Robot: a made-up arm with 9 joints.
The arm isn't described. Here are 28 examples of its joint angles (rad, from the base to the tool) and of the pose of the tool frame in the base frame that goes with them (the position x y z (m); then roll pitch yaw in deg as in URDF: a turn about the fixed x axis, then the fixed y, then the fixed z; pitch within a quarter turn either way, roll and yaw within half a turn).
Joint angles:
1: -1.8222 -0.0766 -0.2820 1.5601 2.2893 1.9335 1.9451 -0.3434 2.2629
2: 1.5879 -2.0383 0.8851 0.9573 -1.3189 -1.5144 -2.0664 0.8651 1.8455
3: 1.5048 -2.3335 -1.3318 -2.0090 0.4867 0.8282 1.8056 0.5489 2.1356
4: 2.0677 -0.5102 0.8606 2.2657 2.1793 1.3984 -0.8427 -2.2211 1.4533
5: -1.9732 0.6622 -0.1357 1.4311 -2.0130 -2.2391 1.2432 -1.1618 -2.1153
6: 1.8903 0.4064 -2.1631 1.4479 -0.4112 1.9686 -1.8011 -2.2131 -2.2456
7: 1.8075 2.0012 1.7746 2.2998 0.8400 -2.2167 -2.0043 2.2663 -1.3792
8: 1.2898 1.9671 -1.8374 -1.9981 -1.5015 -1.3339 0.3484 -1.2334 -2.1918
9: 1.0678 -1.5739 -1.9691 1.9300 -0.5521 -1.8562 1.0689 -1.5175 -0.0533
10: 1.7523 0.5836 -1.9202 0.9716 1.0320 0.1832 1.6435 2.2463 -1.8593
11: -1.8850 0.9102 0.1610 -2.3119 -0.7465 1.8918 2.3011 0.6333 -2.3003
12: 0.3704 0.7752 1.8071 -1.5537 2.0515 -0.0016 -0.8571 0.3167 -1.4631
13: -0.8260 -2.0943 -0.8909 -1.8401 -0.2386 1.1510 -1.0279 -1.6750 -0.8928
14: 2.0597 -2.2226 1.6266 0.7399 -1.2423 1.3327 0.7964 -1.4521 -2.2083
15: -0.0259 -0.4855 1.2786 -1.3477 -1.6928 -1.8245 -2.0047 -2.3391 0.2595
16: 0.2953 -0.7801 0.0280 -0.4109 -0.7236 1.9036 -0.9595 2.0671 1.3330
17: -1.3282 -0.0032 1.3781 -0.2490 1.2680 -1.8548 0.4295 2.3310 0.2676
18: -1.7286 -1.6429 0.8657 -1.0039 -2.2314 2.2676 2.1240 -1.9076 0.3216
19: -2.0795 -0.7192 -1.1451 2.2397 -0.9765 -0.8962 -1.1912 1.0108 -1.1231
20: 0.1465 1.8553 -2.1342 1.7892 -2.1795 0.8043 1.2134 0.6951 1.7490
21: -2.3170 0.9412 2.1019 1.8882 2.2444 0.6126 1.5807 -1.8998 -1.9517
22: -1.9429 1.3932 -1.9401 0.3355 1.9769 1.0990 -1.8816 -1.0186 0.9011
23: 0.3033 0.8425 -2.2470 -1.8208 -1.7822 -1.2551 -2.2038 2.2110 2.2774
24: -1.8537 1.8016 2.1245 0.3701 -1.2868 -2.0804 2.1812 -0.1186 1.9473
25: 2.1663 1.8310 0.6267 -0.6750 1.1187 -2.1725 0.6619 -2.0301 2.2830
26: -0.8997 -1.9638 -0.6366 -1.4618 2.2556 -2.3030 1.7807 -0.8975 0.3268
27: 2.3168 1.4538 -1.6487 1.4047 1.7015 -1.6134 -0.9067 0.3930 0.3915
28: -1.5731 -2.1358 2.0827 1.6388 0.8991 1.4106 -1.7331 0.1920 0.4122
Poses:
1: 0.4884 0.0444 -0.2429 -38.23 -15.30 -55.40
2: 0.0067 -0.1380 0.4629 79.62 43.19 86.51
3: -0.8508 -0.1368 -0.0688 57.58 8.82 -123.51
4: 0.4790 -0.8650 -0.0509 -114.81 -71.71 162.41
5: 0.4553 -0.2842 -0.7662 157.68 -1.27 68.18
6: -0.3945 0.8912 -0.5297 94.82 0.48 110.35
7: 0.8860 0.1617 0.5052 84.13 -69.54 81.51
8: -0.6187 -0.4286 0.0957 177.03 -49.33 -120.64
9: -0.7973 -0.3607 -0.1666 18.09 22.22 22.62
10: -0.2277 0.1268 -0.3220 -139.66 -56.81 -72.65
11: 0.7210 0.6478 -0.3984 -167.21 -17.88 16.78
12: 0.0895 -0.7726 0.4147 -137.64 32.68 119.16
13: 0.4837 -0.3125 0.4068 37.27 15.94 12.41
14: 0.4020 -0.1358 0.2832 -125.87 -39.47 28.44
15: -0.1157 -0.0588 -0.3275 98.05 -28.52 -73.05
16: -0.3304 -0.5286 0.2557 -17.73 -21.73 172.23
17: -0.3815 -0.3818 0.2435 -61.69 13.11 107.74
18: -0.4694 0.2736 0.0484 -86.70 -21.39 -35.61
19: 0.1910 -0.4128 -0.3080 107.99 -29.51 -31.74
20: 0.3600 0.2992 0.9176 -137.66 -9.67 -101.72
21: -0.1219 0.0991 -0.1505 -122.68 34.70 -69.13
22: 0.7412 -0.7381 -0.1711 97.89 -5.77 -142.29
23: 0.1568 0.3322 0.4464 12.44 -7.27 -64.87
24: -0.2529 -0.1220 0.9477 47.51 -60.58 111.78
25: 0.3841 0.0045 -0.1102 169.91 -9.46 -65.88
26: 0.1298 0.2490 0.3849 -55.51 -5.91 1.58
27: -0.8897 -0.2778 0.3120 -115.99 -21.58 -13.63
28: -0.5245 0.9078 0.5036 125.21 -0.49 19.73
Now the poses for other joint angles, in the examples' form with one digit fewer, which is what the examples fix.
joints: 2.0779 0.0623 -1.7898 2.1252 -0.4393 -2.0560 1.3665 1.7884 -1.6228
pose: -0.835 -0.310 -0.326 -134.6 19.8 154.1
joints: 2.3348 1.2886 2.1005 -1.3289 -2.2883 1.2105 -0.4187 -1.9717 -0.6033
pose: -0.027 -0.259 0.274 111.6 -37.9 -65.0
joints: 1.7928 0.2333 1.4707 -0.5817 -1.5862 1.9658 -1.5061 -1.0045 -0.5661
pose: -0.399 0.729 0.226 170.1 32.5 5.9
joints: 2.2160 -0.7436 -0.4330 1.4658 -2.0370 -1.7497 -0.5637 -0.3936 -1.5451
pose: 0.215 -0.311 -0.332 -136.7 -17.8 -71.2
